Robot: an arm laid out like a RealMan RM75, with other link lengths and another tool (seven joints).
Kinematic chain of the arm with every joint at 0, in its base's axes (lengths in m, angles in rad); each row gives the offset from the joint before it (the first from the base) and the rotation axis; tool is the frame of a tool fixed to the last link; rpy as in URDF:
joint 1: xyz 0 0 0.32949 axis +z
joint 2: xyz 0 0 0 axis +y
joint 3: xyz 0 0 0.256 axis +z
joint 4: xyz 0 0 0 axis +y
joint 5: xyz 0 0 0.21 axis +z
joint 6: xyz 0 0 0 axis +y
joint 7: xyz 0 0 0.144 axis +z
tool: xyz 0.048 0.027 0.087 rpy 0 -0.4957 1.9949
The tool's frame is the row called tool.
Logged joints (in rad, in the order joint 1, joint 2, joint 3, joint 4, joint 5, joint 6, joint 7), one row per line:
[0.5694 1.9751 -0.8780 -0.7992 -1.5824 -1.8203 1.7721]
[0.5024 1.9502 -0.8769 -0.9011 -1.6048 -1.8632 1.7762]
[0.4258 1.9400 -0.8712 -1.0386 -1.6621 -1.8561 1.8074]
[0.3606 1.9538 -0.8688 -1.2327 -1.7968 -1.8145 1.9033]
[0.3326 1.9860 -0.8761 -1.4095 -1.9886 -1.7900 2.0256]
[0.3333 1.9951 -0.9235 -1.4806 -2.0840 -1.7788 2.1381]
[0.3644 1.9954 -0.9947 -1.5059 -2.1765 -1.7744 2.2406]
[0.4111 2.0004 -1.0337 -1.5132 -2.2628 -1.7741 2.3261]
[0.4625 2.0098 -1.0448 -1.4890 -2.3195 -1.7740 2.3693]
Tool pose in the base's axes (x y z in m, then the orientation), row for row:
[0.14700 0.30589 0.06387 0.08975 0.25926 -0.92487 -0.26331]
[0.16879 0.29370 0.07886 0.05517 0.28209 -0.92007 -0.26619]
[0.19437 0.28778 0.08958 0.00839 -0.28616 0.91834 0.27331]
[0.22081 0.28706 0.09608 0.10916 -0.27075 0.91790 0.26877]
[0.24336 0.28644 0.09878 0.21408 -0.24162 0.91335 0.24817]
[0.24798 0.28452 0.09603 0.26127 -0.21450 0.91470 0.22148]
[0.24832 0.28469 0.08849 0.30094 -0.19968 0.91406 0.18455]
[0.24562 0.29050 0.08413 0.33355 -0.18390 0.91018 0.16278]
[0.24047 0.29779 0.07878 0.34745 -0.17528 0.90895 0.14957]
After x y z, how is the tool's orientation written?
As a quaternion, w x y z.
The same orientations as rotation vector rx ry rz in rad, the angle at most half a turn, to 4 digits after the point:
[0.7710 -2.7504 -0.7830]
[0.8564 -2.7932 -0.8081]
[-0.8942 2.8697 0.8541]
[-0.7961 2.6990 0.7903]
[-0.6704 2.5340 0.6885]
[-0.5806 2.4760 0.5995]
[-0.5298 2.4252 0.4897]
[-0.4802 2.3765 0.4250]
[-0.4546 2.3573 0.3879]

